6 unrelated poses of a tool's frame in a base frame.
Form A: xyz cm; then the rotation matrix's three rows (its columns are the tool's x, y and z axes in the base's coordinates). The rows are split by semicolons.
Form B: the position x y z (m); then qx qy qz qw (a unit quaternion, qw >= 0). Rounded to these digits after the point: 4 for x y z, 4 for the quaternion.
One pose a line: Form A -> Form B
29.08 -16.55 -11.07; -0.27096 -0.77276 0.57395; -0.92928 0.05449 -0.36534; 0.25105 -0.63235 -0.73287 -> 0.2908 -0.1655 -0.1107 -0.5932 0.7173 -0.3477 0.1125
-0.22 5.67 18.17; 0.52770 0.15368 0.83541; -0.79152 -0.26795 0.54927; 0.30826 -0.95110 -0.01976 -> -0.0022 0.0567 0.1817 -0.6737 0.2367 -0.4244 0.5568
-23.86 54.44 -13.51; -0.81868 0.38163 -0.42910; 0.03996 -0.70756 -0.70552; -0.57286 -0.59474 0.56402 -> -0.2386 0.5444 -0.1351 0.2850 0.3698 -0.8790 0.0972
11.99 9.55 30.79; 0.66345 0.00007 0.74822; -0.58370 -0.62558 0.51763; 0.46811 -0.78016 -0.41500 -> 0.1199 0.0955 0.3079 -0.8222 0.1775 -0.3698 0.3946
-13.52 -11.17 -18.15; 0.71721 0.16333 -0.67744; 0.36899 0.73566 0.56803; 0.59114 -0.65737 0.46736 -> -0.1352 -0.1117 -0.1815 -0.3585 -0.3712 0.0602 0.8544
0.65 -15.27 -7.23; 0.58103 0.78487 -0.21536; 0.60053 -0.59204 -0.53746; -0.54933 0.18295 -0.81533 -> 0.0065 -0.1527 -0.0723 0.8643 0.4007 -0.2212 0.2084
